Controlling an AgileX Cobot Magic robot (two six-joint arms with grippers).
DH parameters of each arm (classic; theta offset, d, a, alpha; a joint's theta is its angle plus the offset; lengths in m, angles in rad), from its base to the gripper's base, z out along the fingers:
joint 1: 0 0.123 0 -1.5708
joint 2: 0.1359 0 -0.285 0
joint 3: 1.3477 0 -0.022 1.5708
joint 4: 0 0.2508 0 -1.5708
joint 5: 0 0 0.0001 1.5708
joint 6: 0 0.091 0 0
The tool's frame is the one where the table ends.
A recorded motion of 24 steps. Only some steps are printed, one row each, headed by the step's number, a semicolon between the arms.
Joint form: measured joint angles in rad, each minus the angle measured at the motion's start. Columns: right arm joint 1, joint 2, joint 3, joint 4, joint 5, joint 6; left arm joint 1, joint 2, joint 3, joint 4, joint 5, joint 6.
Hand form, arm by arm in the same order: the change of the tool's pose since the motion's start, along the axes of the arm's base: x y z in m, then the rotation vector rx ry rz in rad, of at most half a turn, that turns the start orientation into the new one. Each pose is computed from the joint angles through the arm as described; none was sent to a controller.
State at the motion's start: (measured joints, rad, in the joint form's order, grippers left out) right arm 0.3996 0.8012 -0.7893 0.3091 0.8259 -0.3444; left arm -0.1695 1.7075 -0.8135 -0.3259 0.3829 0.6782
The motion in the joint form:
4: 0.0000 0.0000 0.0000 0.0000 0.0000 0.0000; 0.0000 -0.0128 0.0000 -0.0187 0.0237 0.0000
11: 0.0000 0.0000 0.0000 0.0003 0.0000 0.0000; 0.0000 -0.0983 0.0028 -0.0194 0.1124 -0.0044
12: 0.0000 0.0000 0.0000 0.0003 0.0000 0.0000; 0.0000 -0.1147 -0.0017 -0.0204 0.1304 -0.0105
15: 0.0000 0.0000 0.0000 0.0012 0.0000 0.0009; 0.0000 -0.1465 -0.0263 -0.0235 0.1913 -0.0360
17: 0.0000 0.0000 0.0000 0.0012 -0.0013 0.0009; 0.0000 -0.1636 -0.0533 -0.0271 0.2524 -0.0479
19: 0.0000 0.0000 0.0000 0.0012 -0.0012 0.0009; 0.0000 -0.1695 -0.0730 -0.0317 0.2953 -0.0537
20: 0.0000 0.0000 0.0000 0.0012 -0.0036 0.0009; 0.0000 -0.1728 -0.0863 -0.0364 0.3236 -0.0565
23: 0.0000 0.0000 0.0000 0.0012 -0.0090 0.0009; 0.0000 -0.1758 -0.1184 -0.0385 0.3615 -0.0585
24: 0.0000 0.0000 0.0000 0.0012 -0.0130 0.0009; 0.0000 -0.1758 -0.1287 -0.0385 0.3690 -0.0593
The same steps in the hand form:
4: 0.0000 0.0000 0.0000 0.0000 0.0000 0.0000; -0.0023 -0.0009 0.0033 -0.0167 0.0126 0.0080
11: 0.0000 0.0000 0.0000 0.0003 0.0001 0.0000; -0.0139 -0.0014 0.0252 -0.0387 0.0180 -0.0095
12: 0.0000 0.0000 0.0000 0.0003 0.0001 0.0000; -0.0152 -0.0017 0.0304 -0.0461 0.0162 -0.0080
15: 0.0000 0.0001 0.0000 0.0016 0.0009 -0.0005; -0.0171 -0.0032 0.0439 -0.0697 0.0254 0.0007
17: 0.0001 0.0001 0.0001 0.0021 -0.0002 -0.0009; -0.0180 -0.0048 0.0539 -0.0862 0.0442 -0.0032
19: 0.0000 0.0001 0.0001 0.0021 -0.0001 -0.0009; -0.0183 -0.0061 0.0595 -0.0972 0.0624 -0.0073
20: 0.0002 0.0001 0.0003 0.0030 -0.0022 -0.0016; -0.0184 -0.0070 0.0632 -0.1055 0.0746 -0.0104
23: 0.0005 0.0001 0.0006 0.0052 -0.0069 -0.0032; -0.0160 -0.0085 0.0714 -0.1142 0.0774 -0.0194
24: 0.0008 0.0002 0.0009 0.0067 -0.0104 -0.0044; -0.0147 -0.0089 0.0739 -0.1161 0.0746 -0.0212

